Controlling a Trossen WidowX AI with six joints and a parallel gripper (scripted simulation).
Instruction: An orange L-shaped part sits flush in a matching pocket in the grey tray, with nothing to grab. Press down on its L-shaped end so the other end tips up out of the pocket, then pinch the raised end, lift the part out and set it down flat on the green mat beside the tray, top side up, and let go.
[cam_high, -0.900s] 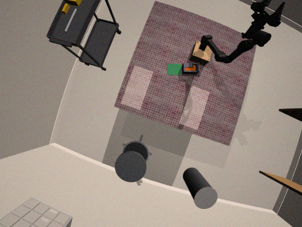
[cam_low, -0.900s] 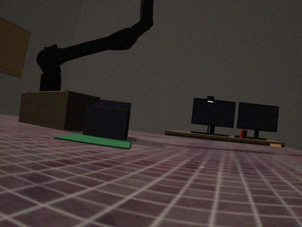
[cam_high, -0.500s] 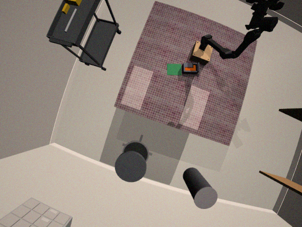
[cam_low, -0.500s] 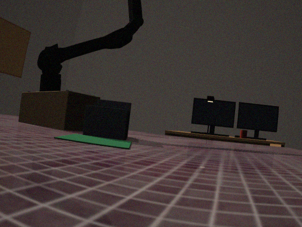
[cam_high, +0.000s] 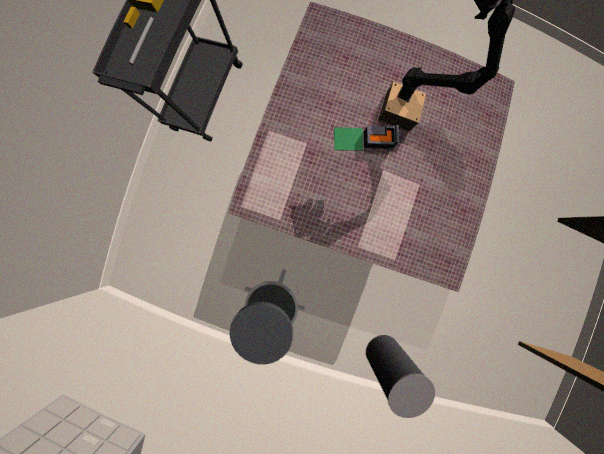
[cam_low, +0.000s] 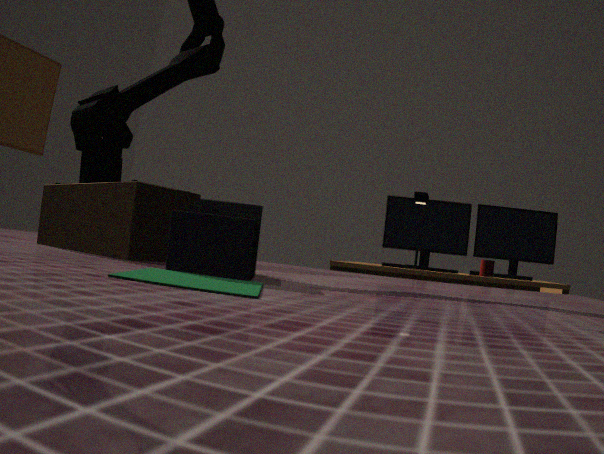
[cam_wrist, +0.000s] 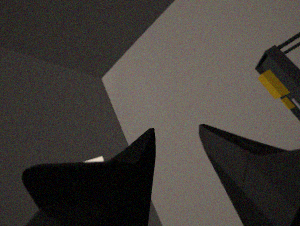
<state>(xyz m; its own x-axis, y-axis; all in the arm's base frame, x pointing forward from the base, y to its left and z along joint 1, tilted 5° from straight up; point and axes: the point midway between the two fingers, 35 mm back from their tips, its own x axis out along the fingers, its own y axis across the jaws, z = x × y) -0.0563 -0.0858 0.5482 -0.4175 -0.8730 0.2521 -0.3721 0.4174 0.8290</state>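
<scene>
The orange L-shaped part is 34 cm ahead of my gripper tip, 13 cm to the left of it and 59 cm below it. Also, from my gripper tip: green mat 42 cm ahead, 1 cm to the right, 65 cm below.
</scene>
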